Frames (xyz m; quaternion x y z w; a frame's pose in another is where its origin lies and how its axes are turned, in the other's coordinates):
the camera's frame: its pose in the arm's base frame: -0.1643 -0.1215 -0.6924 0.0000 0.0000 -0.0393 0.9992
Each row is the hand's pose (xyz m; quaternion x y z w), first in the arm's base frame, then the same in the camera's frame.
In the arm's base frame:
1: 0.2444 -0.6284 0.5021 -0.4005 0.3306 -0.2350 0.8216
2: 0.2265 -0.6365 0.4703 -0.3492 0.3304 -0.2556 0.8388
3: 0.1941 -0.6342 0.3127 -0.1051 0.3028 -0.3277 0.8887
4: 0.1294 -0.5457 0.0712 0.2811 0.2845 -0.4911 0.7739
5: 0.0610 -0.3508 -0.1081 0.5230 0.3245 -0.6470 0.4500
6: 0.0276 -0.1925 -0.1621 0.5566 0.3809 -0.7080 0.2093
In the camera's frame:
1: 0.4473 -0.4732 1.1945 -0.4132 0.3146 -0.2025 0.8302
2: 0.4300 -0.4827 1.1627 -0.3619 0.3164 -0.2224 0.8482
3: 0.3976 -0.4830 1.0051 -0.1169 0.2984 -0.2925 0.9009
4: 0.3261 -0.3998 0.7636 0.2697 0.2953 -0.4603 0.7926
5: 0.2426 -0.2109 0.5843 0.5099 0.3448 -0.6288 0.4751
6: 0.1969 -0.0557 0.5303 0.5412 0.4025 -0.6992 0.2370

